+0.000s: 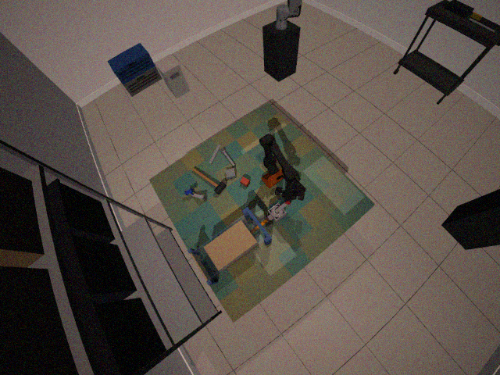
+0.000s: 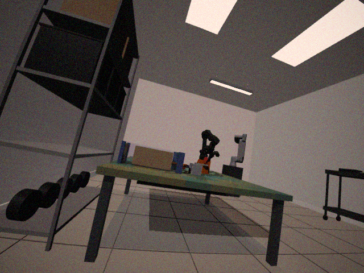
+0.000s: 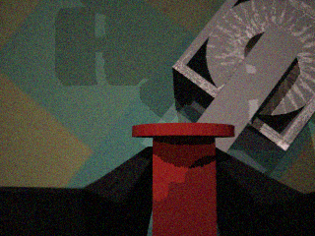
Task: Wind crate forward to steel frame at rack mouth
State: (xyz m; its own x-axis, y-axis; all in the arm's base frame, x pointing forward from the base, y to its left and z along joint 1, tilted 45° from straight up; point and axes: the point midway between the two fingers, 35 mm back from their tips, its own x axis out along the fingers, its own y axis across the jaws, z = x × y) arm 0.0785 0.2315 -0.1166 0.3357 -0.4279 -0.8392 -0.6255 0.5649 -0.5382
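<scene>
Now: the red-knobbed crank handle 3 cm ahead of my gripper tip, 1 cm to the right of it and 3 cm below it. The rest, counted from my gripper tip: red knob (1 cm behind, 1 cm to the right); winch (7 cm ahead, 1 cm to the right, 10 cm below); grey block (17 cm ahead, 48 cm to the right, 12 cm below).
</scene>
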